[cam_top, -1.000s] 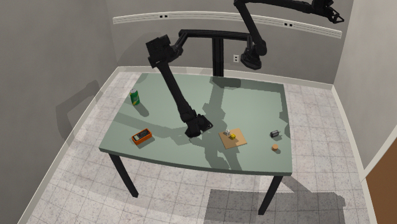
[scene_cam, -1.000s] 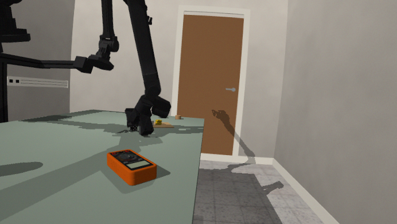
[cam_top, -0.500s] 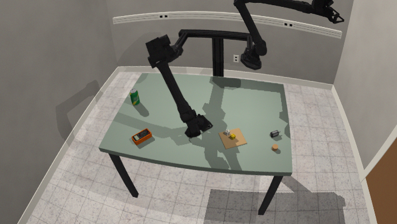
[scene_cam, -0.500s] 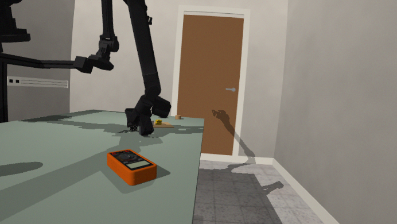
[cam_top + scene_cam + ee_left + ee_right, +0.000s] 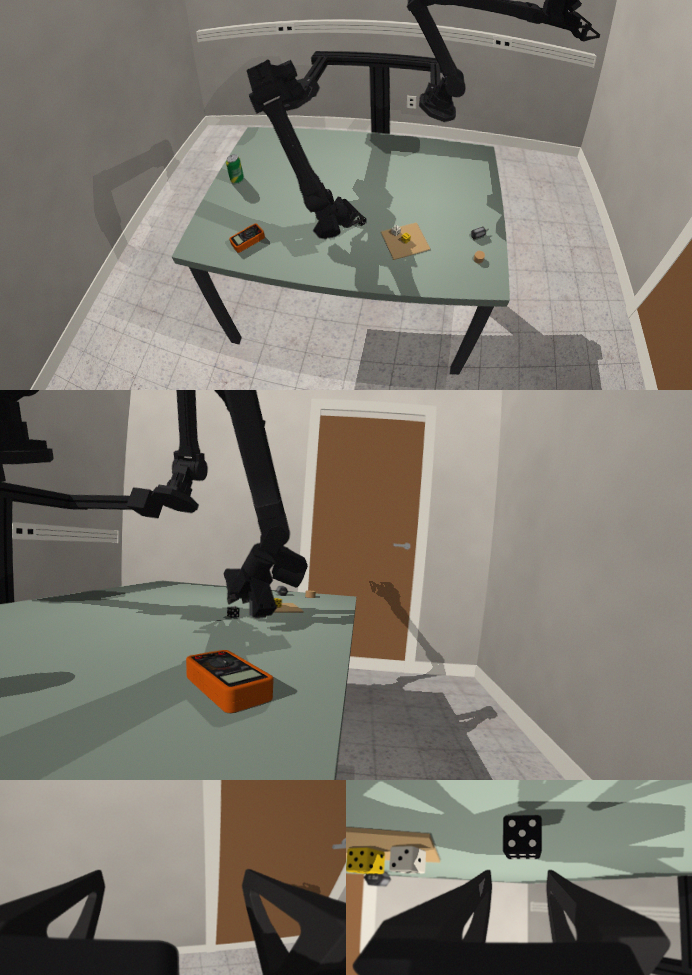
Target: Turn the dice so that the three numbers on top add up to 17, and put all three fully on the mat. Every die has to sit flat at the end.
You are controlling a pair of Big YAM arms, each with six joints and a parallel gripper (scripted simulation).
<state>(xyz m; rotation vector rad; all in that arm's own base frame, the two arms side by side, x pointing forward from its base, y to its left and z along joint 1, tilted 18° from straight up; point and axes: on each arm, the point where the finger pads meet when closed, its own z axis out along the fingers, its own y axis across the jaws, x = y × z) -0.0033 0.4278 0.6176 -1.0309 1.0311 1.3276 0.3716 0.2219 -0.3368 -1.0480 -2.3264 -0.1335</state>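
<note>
My right gripper is now 30 mm above the black die, 10 mm to the right of it and 10 mm past it. The rest, counted from my right hand: yellow die (180 mm to the left, 60 mm ahead, 30 mm below); tan mat (180 mm to the left, 60 mm ahead, 40 mm below); white die (140 mm to the left, 30 mm below, 30 mm ahead).
</note>
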